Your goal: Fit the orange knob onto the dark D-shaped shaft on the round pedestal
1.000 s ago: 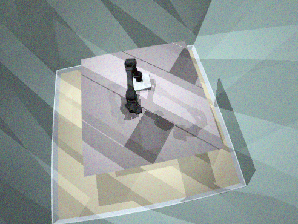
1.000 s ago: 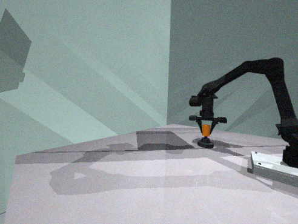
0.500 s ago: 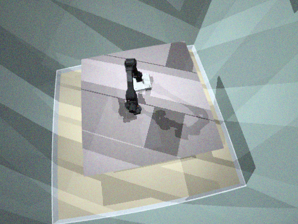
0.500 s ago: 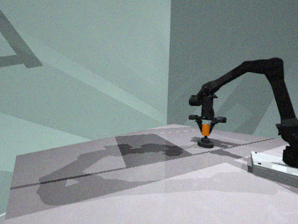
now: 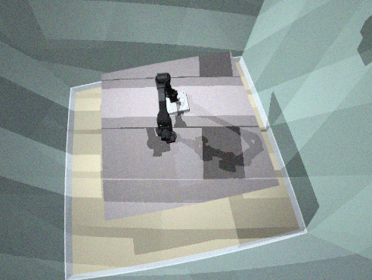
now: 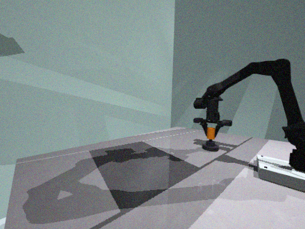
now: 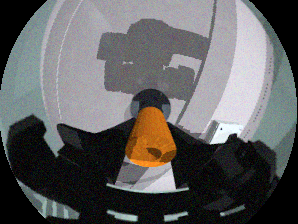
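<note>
Now: the orange knob 20 mm above my gripper tip. Round my gripper tip: dark round pedestal (40 mm below).
</note>
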